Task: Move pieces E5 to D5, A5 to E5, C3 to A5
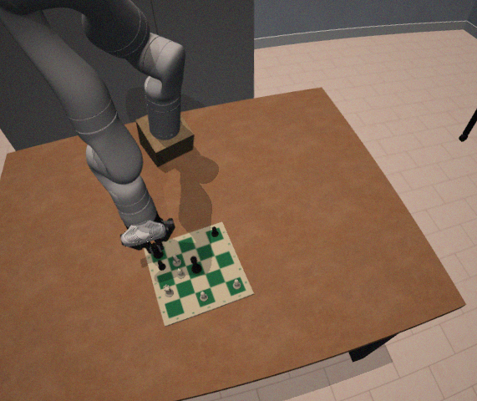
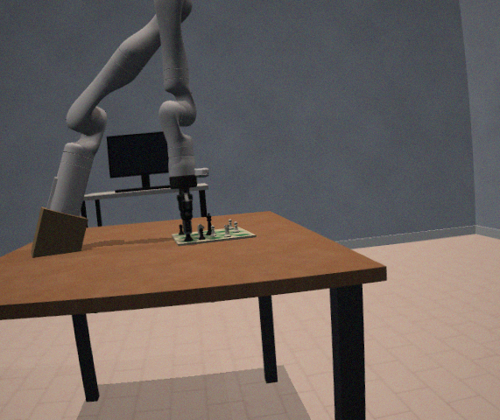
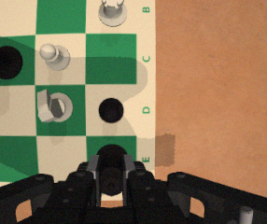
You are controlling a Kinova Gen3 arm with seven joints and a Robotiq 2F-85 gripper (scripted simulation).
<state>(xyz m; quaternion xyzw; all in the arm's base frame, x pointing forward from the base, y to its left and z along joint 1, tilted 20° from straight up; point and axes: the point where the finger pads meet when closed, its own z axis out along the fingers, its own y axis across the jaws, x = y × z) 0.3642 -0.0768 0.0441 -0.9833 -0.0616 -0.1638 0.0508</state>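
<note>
Right now the tall black piece is 9 cm to the left of my hand, 6 cm ahead of it and 1 cm below it. Round my hand: white rook 11 cm ahead, 2 cm to the left, 2 cm below; chessboard 9 cm to the left, 6 cm ahead, 4 cm below.
</note>
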